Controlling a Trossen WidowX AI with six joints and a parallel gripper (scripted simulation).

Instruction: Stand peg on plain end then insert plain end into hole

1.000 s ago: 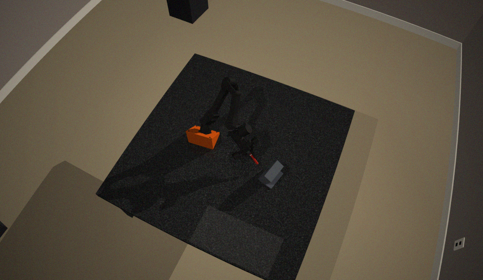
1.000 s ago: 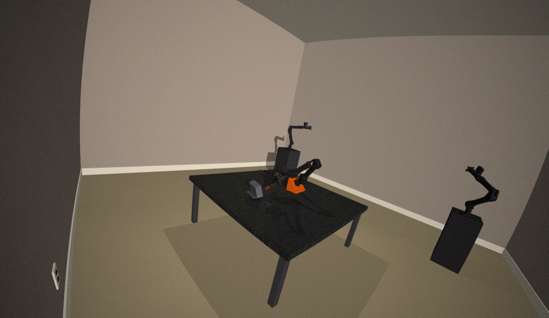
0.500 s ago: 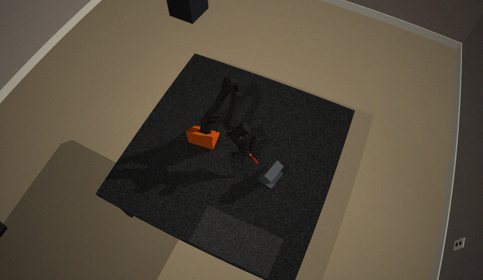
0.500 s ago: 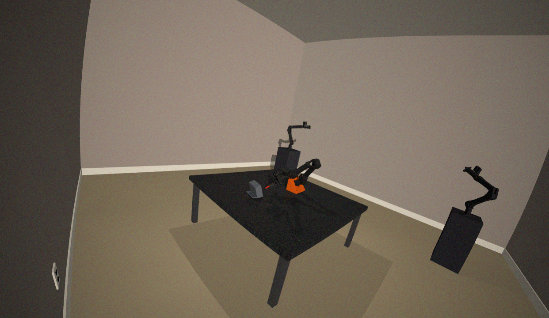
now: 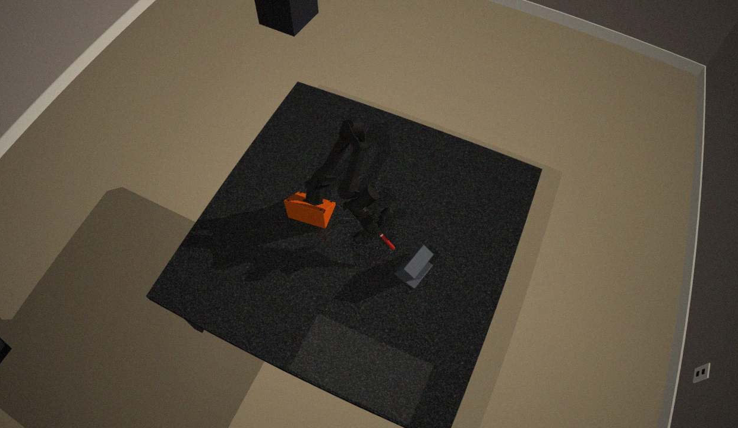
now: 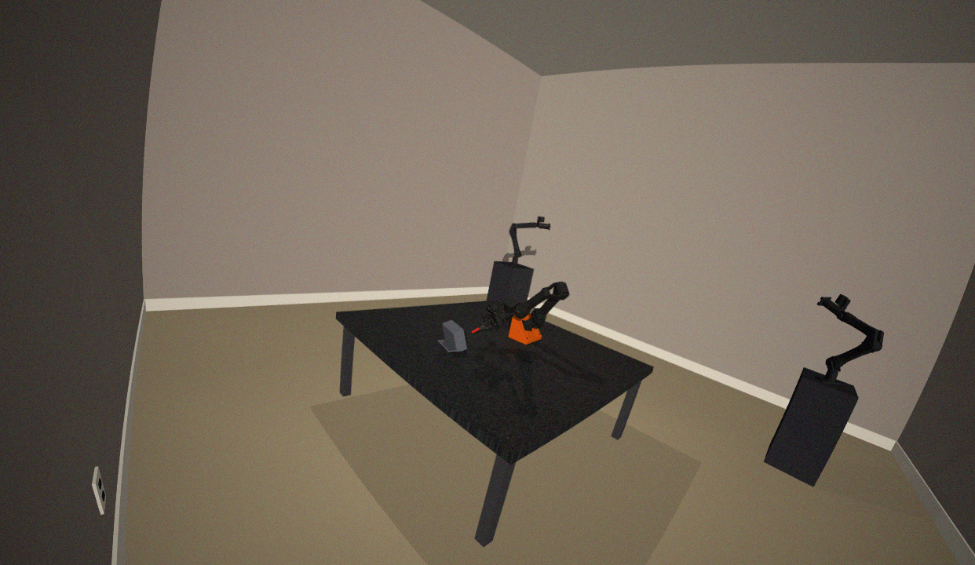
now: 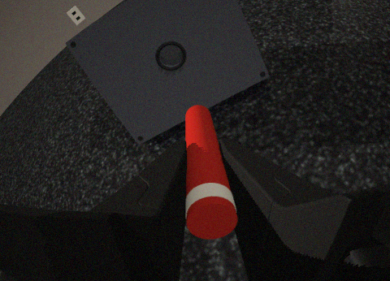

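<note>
Right now the grey sloped panel is 13 cm ahead of my gripper tip, 2 cm to the right of it and 4 cm below it. The rest, counted from my gripper tip: red peg 1 cm behind, 1 cm above.
</note>
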